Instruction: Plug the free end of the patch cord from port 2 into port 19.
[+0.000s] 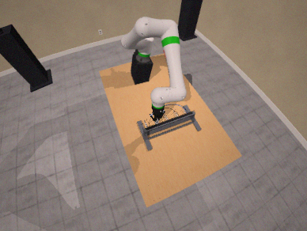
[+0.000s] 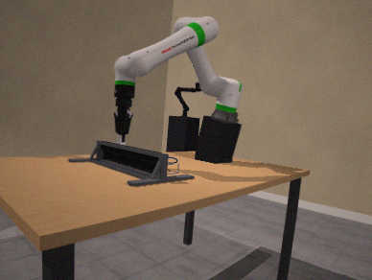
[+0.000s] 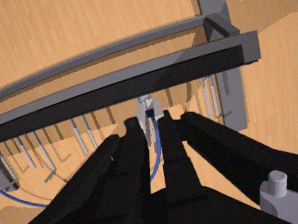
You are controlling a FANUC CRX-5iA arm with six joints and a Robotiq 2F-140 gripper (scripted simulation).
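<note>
My hand is 1 cm short of the plug and 3 cm above it.
</note>
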